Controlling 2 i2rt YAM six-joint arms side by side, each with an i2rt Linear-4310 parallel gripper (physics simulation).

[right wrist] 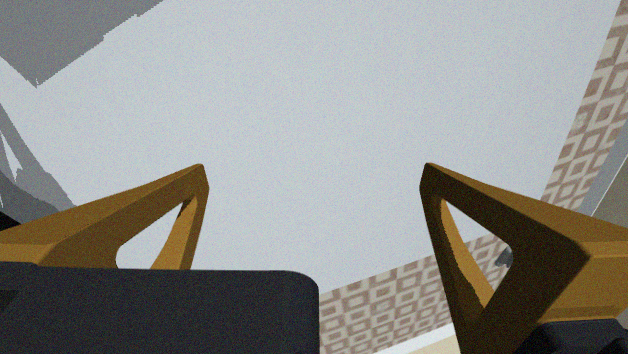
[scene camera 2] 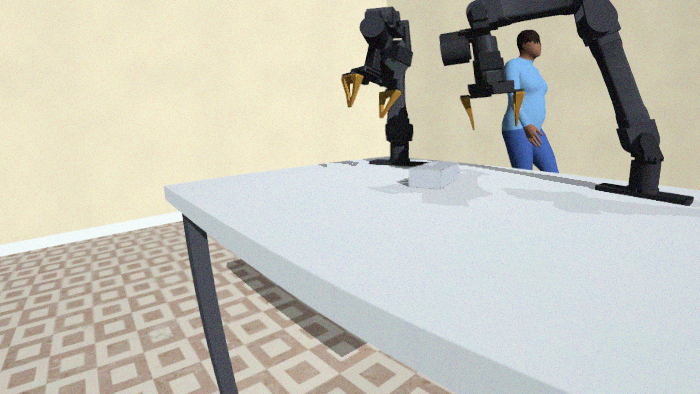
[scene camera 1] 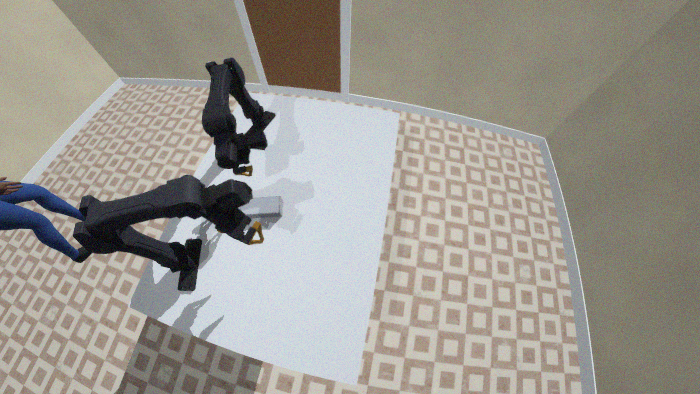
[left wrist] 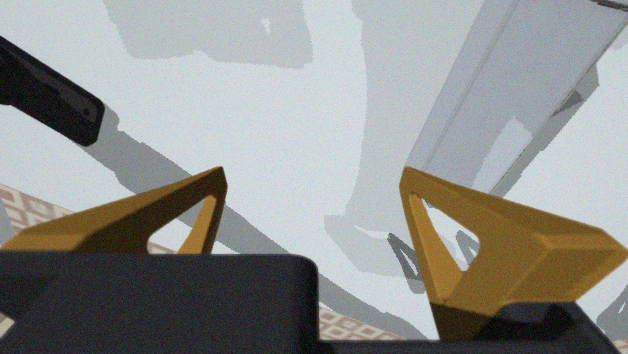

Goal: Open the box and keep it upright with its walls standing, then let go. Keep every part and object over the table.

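Pixels of known places: left gripper, fingertip midpoint: (scene camera 2: 495, 128) (scene camera 1: 249, 164) (left wrist: 313, 176); right gripper, fingertip midpoint: (right wrist: 314, 175) (scene camera 2: 366, 112) (scene camera 1: 251, 236); left arm's base, link origin: (scene camera 2: 641, 195) (scene camera 1: 260, 126) (left wrist: 2, 66); right arm's base, link origin: (scene camera 2: 399, 164) (scene camera 1: 190, 264).
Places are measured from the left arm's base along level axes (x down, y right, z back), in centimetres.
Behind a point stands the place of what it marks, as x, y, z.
Note:
A pale grey, oblong box (scene camera 1: 269, 206) {-3.9, 37.2, -32.0} (scene camera 2: 434, 176) {-2.7, 32.6, -34.3} (left wrist: 520, 90) {-4.0, 37.4, -30.3} rests on the white table (scene camera 1: 310, 300) {0.0, 61.0, -61.3} (scene camera 2: 375, 250) {0.0, 11.1, -63.9}. It looks closed, with a long seam along one side of its top in the left wrist view. The right arm hides part of it in scene camera 1. My left gripper (scene camera 2: 495, 127) {-12.9, 28.0, -19.5} (left wrist: 313, 176) {-12.9, 28.0, -19.5} is open and empty, high above the table, with the box off to the upper right in its wrist view. My right gripper (scene camera 2: 366, 112) {-16.3, 51.6, -38.6} (right wrist: 314, 175) {-16.3, 51.6, -38.6} is open and empty, above the table to one side of the box; the box does not show in its wrist view.
The right arm reaches over the box's near end in scene camera 1. The left arm's dark base bar (scene camera 2: 645, 194) {-0.9, -1.5, -3.5} (left wrist: 75, 112) {-1.0, 8.0, -0.8} stands on the table. A person in light blue (scene camera 2: 526, 90) stands behind the table. Arm shadows fall around the box.

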